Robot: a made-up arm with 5 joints.
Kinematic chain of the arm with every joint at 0, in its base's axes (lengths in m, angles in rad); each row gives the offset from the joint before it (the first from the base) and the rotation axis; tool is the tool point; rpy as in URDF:
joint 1: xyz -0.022 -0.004 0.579 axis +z
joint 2: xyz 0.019 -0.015 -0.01 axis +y
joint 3: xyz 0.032 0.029 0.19 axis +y
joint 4: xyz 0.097 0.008 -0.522 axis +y
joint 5: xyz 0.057 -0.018 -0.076 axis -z
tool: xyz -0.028 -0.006 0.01 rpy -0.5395 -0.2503 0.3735
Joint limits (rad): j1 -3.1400..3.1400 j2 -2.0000..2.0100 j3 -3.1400..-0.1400 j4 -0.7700..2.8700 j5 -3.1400..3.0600
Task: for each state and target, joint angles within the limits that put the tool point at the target. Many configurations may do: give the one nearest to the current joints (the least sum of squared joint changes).
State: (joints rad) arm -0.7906 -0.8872 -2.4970 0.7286 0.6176
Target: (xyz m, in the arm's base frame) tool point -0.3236 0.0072 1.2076
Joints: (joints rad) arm 0.0022 -1.3205 -1.9872 1.1322 0.4889
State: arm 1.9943 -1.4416 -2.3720 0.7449 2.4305
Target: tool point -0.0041 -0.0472 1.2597
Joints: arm 2.4909 -1.3463 -1.4738 1.0113 2.6022
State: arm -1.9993 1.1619 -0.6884 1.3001 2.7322
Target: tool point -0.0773 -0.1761 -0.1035
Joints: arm -1.9842 1.6187 -1.4407 1.0076 2.8217
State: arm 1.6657 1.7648 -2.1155 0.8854 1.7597
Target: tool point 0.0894 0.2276 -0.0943
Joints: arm 0.9959 1.7232 -1.7007 1.0494 1.6680
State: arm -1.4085 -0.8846 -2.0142 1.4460 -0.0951
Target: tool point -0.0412 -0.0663 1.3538
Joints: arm -1.6348 -0.3339 -2.5494 0.7523 -0.5226
